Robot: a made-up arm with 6 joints.
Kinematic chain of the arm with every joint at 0, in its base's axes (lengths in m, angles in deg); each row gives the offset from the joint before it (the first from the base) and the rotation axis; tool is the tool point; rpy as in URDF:
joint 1: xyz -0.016 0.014 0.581 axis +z
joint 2: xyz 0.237 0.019 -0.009 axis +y
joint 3: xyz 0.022 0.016 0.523 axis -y
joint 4: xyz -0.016 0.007 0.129 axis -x
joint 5: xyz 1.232 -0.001 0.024 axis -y
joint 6: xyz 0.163 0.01 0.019 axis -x
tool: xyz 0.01 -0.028 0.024 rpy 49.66 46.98 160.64
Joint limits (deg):
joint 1: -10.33..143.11
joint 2: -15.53..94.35
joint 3: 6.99..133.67
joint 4: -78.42..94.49
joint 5: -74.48..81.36
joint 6: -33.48..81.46
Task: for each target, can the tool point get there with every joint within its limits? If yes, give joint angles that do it. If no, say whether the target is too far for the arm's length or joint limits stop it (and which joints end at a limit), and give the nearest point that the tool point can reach.
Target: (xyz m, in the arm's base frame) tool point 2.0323 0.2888 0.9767
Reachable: yes | joints 7.96 61.90 65.95 28.80 -42.79 -13.89
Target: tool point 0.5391 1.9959 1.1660
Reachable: yes | joints 75.49 71.77 84.46 -62.64 5.45 0.94
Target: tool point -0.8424 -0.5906 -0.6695
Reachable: no: joint limits stop it (at a limit: joint 1, joint 2, joint 3, joint 4, joint 6) | nearest point -0.8791 0.3580 -0.6895 | short by 0.950 m
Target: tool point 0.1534 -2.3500 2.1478
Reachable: no: too far | nearest point 0.0679 -1.1563 1.6439 | short by 1.299 m
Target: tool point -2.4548 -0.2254 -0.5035
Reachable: no: too far | nearest point -1.4881 0.8110 -0.3577 | short by 1.425 m
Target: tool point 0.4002 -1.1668 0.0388
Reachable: no: joint limits stop it (at a limit: joint 1, joint 3, joint 4, joint 5) | nearest point 1.0201 -0.3361 -0.6008 | short by 1.218 m
